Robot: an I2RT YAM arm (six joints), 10 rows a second.
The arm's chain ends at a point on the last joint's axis. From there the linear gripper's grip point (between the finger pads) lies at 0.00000 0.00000 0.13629 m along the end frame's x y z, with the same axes.
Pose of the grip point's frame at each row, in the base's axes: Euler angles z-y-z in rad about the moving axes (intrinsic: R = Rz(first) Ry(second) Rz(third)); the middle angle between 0 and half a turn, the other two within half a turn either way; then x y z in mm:
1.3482 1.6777 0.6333 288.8 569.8 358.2
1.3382 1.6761 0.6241 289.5 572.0 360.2
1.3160 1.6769 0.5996 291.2 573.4 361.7
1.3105 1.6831 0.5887 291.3 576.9 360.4
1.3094 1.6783 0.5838 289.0 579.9 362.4
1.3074 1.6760 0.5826 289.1 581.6 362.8
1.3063 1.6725 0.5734 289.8 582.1 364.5
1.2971 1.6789 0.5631 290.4 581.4 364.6
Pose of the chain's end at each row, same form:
1.3482 1.6777 0.6333 258.9 437.6 372.7
1.3382 1.6761 0.6241 258.3 440.1 374.5
1.3160 1.6769 0.5996 257.0 442.3 376.1
1.3105 1.6831 0.5887 256.4 446.0 375.7
1.3094 1.6783 0.5838 254.0 449.0 377.0
1.3074 1.6760 0.5826 253.8 450.7 377.1
1.3063 1.6725 0.5734 254.4 451.2 378.3
1.2971 1.6789 0.5631 253.8 450.9 379.3

